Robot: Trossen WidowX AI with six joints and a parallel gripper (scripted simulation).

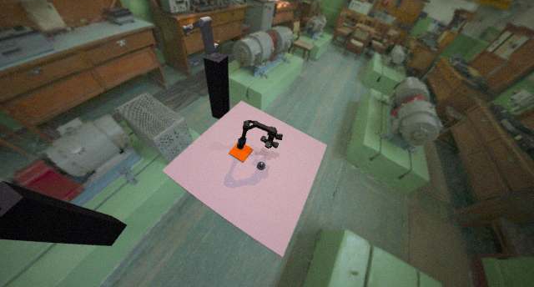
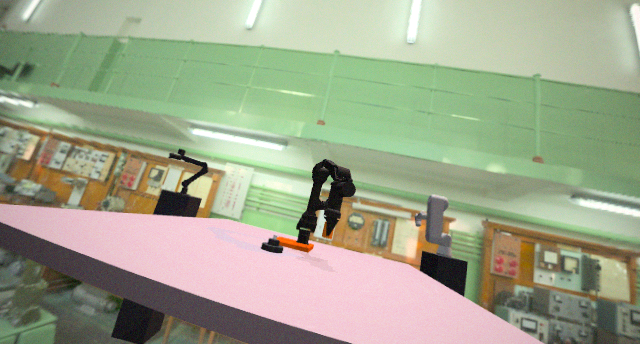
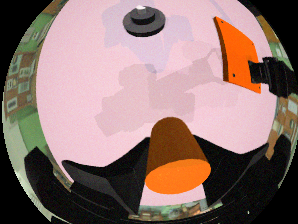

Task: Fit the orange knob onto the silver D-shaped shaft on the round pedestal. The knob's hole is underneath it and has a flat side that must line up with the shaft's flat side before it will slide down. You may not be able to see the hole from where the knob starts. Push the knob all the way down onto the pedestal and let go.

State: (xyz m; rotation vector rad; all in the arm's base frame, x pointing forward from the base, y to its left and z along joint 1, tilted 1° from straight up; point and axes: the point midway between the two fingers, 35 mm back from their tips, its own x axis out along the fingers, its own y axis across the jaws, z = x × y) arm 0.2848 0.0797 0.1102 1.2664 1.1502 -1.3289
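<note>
My gripper tip is 30 mm below the orange knob. Also, from my gripper tip: round pedestal (200 mm to the right, 70 mm below).
</note>
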